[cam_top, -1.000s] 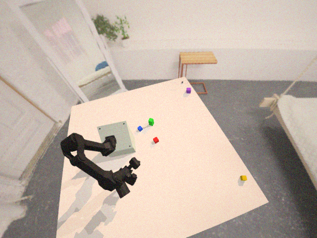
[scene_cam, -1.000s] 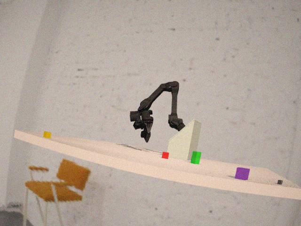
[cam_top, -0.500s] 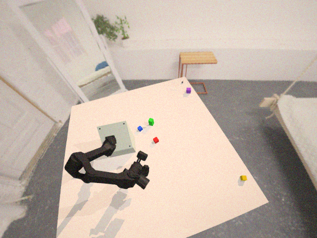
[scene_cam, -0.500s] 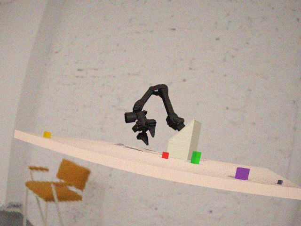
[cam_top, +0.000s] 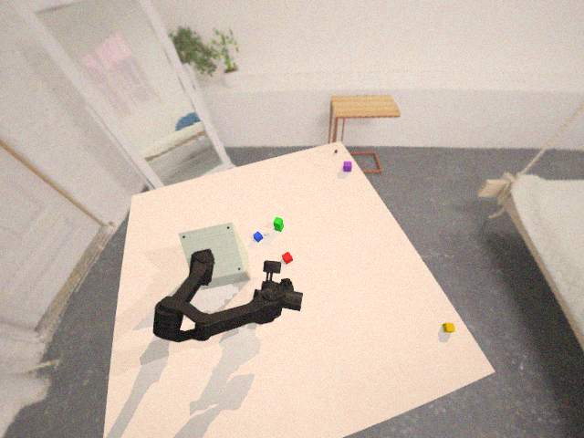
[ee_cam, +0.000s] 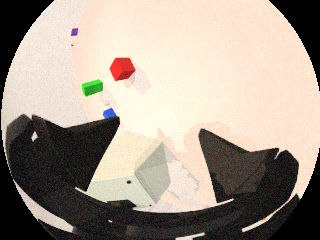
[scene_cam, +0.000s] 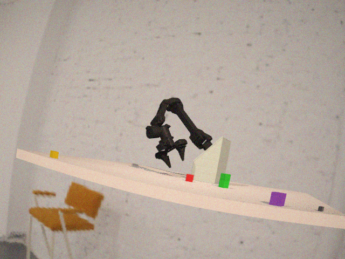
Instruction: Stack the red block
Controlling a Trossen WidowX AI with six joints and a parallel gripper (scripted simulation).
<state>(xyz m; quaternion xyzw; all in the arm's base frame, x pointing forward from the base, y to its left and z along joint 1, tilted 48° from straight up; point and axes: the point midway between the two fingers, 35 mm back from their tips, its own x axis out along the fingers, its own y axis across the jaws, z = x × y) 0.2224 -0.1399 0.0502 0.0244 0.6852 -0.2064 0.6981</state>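
Now: the red block 11 cm to the left of my gripper tip, 8 cm ahead of it and 5 cm below it. Also, from my gripper tip: yellow block (59 cm ahead, 30 cm to the right, 5 cm below); purple block (58 cm to the left, 52 cm ahead, 5 cm below); small blue block (25 cm to the left, 5 cm below, 3 cm behind).
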